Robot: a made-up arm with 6 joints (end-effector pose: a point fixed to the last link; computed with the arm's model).
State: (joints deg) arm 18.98 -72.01 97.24 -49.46 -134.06 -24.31
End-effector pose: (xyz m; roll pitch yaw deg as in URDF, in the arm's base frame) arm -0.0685 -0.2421 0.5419 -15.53 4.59 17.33
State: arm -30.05 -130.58 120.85 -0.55 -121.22 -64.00
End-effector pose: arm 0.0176 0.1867 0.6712 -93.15 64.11 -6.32
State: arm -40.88 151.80 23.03 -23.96 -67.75 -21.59
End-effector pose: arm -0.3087 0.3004 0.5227 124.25 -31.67 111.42
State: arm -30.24 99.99 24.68 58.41 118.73 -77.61
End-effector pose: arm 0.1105 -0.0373 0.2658 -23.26 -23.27 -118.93
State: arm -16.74 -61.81 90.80 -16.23 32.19 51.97
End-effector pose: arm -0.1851 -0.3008 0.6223 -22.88 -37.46 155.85
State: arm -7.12 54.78 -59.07 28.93 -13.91 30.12
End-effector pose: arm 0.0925 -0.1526 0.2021 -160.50 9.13 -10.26
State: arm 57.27 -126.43 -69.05 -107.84 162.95 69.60
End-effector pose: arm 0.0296 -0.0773 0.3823 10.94 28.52 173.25
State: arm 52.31 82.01 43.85 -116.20 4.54 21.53
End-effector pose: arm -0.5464 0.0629 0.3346 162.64 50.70 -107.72
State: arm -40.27 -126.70 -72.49 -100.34 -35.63 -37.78
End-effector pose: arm -0.3758 0.1058 0.2071 64.67 40.78 167.06
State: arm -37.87 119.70 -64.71 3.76 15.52 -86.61
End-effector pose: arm -0.1564 0.1854 0.2010 75.38 74.42 108.66
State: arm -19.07 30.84 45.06 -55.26 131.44 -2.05
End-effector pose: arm -0.3590 -0.0263 0.3837 104.16 -41.00 15.48
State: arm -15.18 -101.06 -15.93 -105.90 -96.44 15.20
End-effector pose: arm -0.4268 0.0021 0.2546 -20.28 16.63 -154.72
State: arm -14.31 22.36 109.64 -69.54 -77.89 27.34
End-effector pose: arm -0.1126 0.2765 0.1678 62.67 57.42 49.63
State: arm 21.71 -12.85 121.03 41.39 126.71 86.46
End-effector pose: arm -0.1324 -0.1340 0.6081 -154.15 -8.62 107.09
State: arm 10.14 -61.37 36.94 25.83 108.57 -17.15
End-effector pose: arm -0.1591 -0.0021 0.7965 64.05 41.98 126.32
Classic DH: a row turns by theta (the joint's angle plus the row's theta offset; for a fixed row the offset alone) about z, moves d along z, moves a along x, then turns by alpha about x. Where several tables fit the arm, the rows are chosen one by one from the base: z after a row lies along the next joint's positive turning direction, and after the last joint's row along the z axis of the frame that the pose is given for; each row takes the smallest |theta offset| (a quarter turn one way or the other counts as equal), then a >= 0, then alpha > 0; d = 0 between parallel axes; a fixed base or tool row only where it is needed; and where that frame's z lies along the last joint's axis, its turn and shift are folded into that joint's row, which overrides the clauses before.
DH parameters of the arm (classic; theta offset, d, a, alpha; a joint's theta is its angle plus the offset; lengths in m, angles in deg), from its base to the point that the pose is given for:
base (fixed): 0 0.4959 -0.1894 90
joint 1: -78.07 -0.017 0.0054 -96.56
joint 2: -2.49 0.0577 0.0231 74.98
joint 3: 87.33 -0.0389 0.0385 -82.81
joint 4: 66.84 0.0664 -0.3367 -82.76
joint 5: -52.85 0.0227 0.0619 -56.52
joint 6: 32.74 -0.0588 -0.0892 -130.32
tool (fixed): 91.44 0.0222 0 0

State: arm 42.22 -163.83 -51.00 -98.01 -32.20 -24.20
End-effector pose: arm -0.0083 -0.1104 0.2236 -143.95 54.44 -33.47
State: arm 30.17 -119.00 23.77 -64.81 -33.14 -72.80
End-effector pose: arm -0.4652 -0.0142 0.4598 60.15 4.66 -144.54
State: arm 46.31 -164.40 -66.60 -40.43 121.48 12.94
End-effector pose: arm 0.0142 0.1344 0.4704 23.31 -35.49 -126.77
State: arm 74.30 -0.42 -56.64 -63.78 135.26 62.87
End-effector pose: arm -0.3384 0.0884 0.4767 3.70 8.05 -21.43
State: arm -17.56 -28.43 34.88 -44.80 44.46 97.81
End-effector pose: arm -0.3588 -0.0903 0.5857 30.01 -47.88 -2.22
